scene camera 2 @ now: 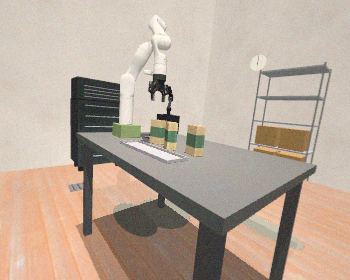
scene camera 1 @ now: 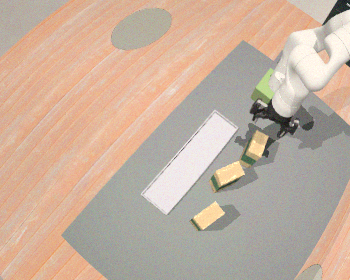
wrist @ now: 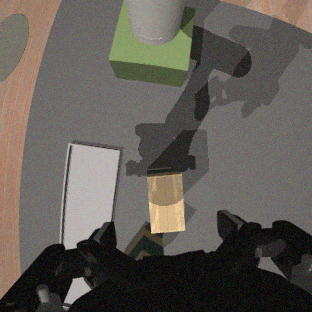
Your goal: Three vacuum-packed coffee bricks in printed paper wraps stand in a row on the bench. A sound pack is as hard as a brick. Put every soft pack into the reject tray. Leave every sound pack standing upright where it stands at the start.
Labels:
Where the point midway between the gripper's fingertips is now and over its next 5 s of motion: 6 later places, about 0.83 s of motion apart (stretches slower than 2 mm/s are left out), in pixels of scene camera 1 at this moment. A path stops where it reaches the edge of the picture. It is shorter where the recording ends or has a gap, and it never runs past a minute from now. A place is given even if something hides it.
My gripper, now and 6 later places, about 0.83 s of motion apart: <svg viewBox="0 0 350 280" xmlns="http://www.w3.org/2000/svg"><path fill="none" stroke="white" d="M267 127L259 146L243 179L222 205L215 207L215 207L212 212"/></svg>

